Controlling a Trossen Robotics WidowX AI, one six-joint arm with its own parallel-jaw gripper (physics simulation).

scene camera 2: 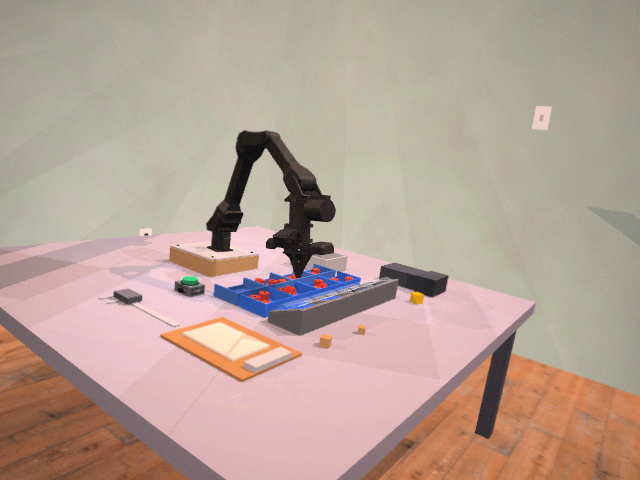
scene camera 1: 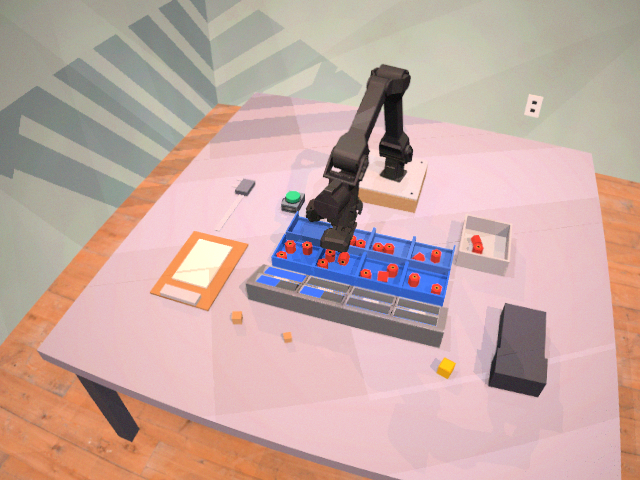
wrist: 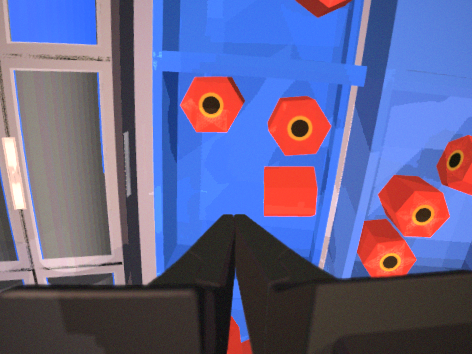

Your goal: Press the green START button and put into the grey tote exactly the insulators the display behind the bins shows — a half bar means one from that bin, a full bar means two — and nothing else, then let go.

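Note:
My gripper [scene camera 1: 336, 248] [scene camera 2: 298, 274] [wrist: 233, 225] is shut and empty above the second front bin of the blue bins [scene camera 1: 351, 277] [wrist: 260, 69]. In the wrist view that bin holds two upright red insulators [wrist: 211, 104] [wrist: 299, 127] and one lying on its side [wrist: 290, 191]. Two red insulators [scene camera 1: 476, 240] [scene camera 1: 478, 248] lie in the grey tote [scene camera 1: 485, 262] [scene camera 2: 333, 262]. On the display [scene camera 1: 341, 314] [scene camera 2: 336, 313], the leftmost panel has a full blue bar at the back and a half bar in front; the second panel has a half front bar. The green START button [scene camera 1: 292, 196] [scene camera 2: 190, 280] stands behind-left of the bins.
The arm's wooden base [scene camera 1: 390, 198] [scene camera 2: 214, 262] stands behind the bins. A black block [scene camera 1: 519, 346] [scene camera 2: 413, 279] and a yellow cube [scene camera 1: 446, 367] [scene camera 2: 416, 298] are at front right. An orange clipboard [scene camera 1: 222, 281] and two small orange cubes [scene camera 1: 236, 317] [scene camera 1: 287, 336] lie left and front.

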